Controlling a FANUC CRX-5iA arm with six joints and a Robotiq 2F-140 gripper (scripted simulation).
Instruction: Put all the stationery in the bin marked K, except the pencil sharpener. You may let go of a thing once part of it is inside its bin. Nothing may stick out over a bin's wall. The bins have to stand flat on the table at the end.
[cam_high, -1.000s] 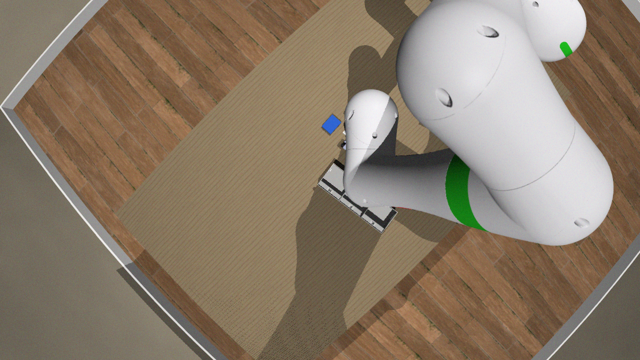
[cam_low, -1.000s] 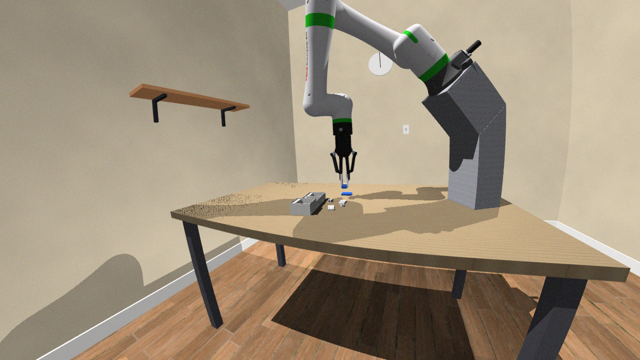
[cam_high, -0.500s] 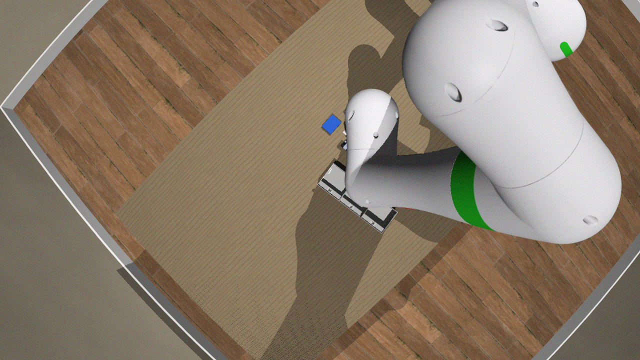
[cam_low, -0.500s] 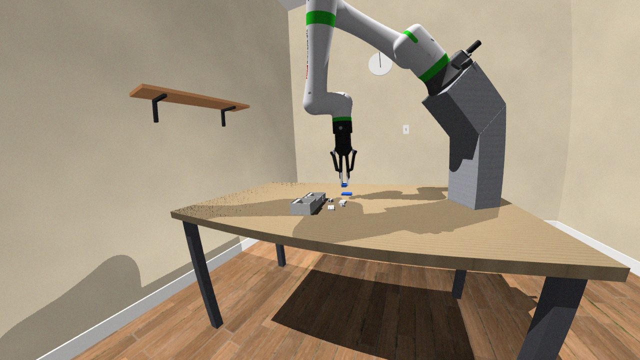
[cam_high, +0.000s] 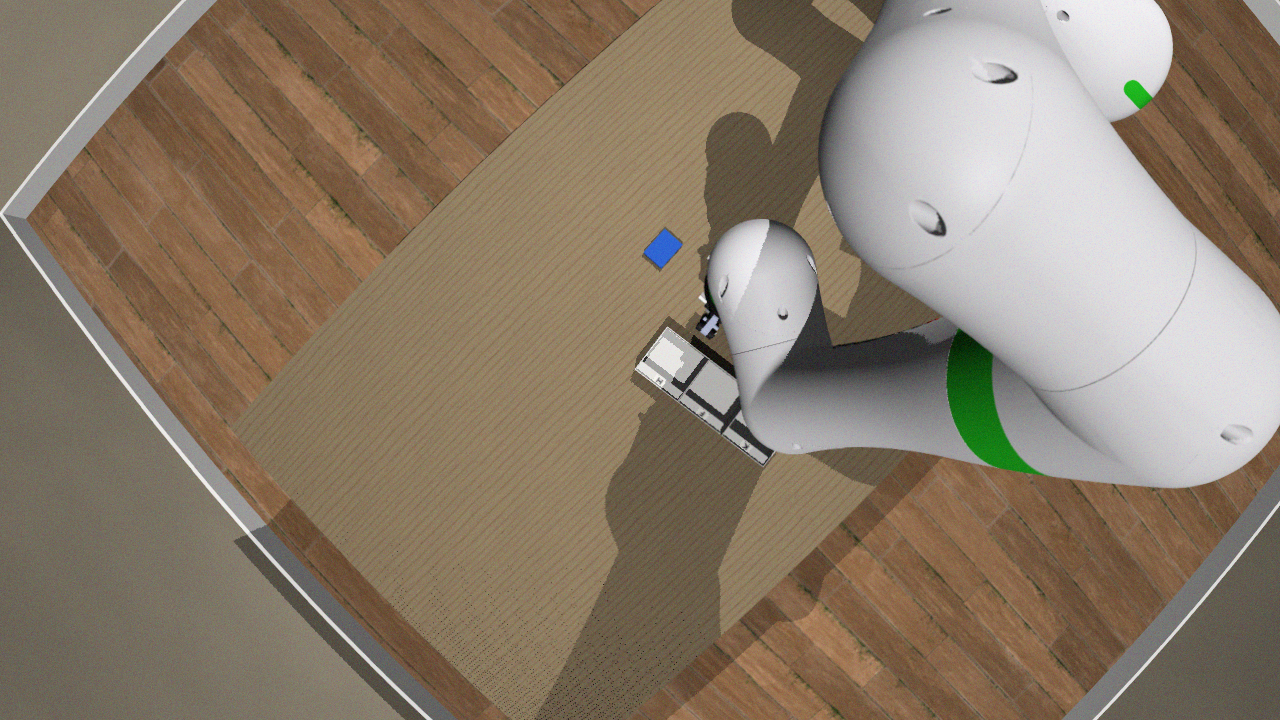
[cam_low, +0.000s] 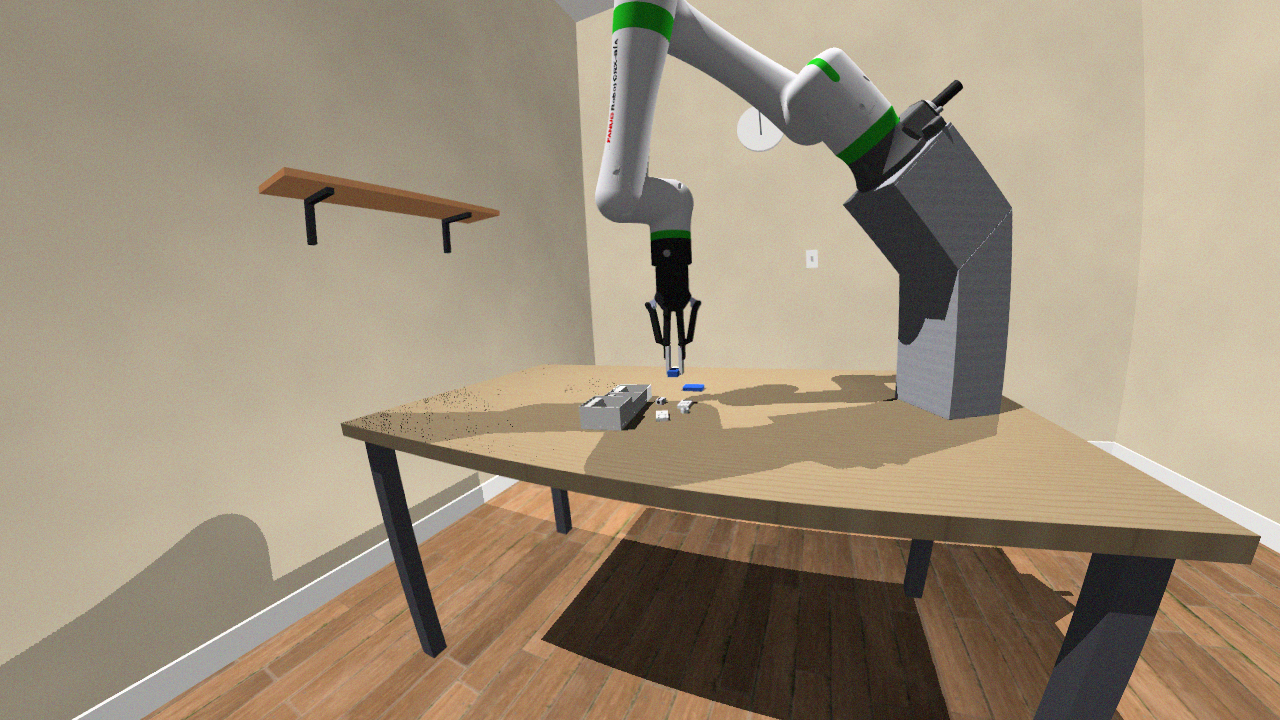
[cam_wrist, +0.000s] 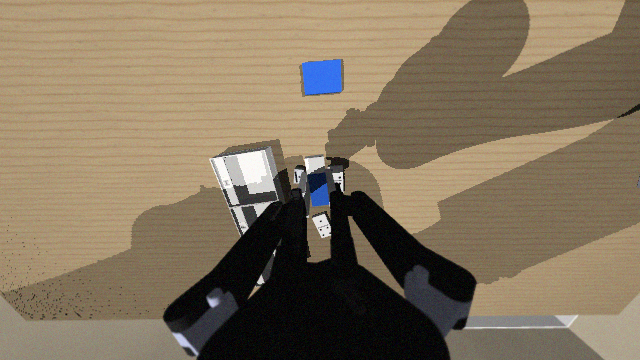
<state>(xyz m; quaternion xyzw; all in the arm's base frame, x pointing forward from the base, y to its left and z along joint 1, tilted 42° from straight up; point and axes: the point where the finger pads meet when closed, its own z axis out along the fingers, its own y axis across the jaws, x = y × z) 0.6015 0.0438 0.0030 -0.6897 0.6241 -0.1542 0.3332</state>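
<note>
My gripper is now 130 mm to the left of the blue note pad and 100 mm above it. Round my hand: silver pencil sharpener: 30 mm ahead, 20 mm to the left, 90 mm below; then white eraser: 10 mm to the right, 30 mm below; then small dark ring: 50 mm behind, 70 mm to the left, 100 mm below.
</note>
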